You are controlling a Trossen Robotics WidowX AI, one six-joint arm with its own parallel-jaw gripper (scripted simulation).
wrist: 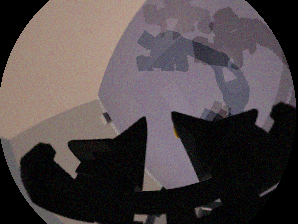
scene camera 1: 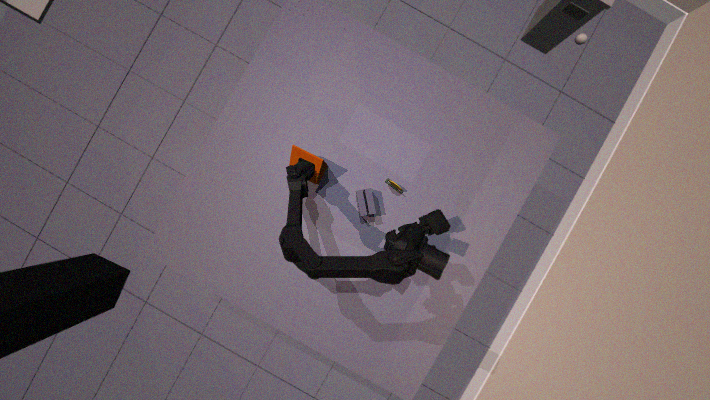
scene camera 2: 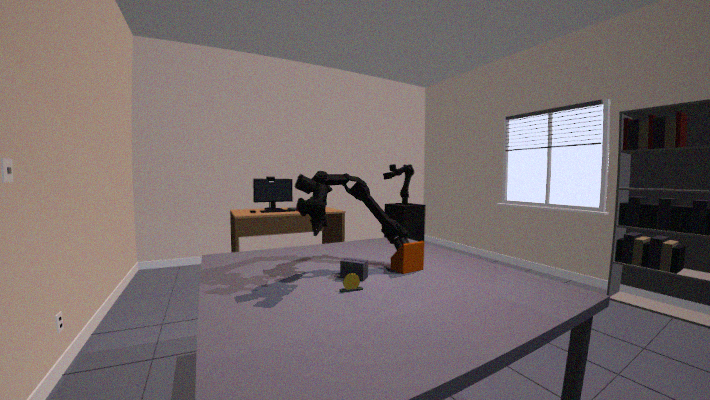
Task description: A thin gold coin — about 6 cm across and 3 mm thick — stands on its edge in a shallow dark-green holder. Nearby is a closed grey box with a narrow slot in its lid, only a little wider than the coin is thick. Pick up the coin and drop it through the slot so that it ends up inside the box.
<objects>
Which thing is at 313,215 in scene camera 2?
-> The gripper.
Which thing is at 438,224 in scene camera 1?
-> The gripper.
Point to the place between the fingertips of the gripper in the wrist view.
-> At 158,117
</objects>
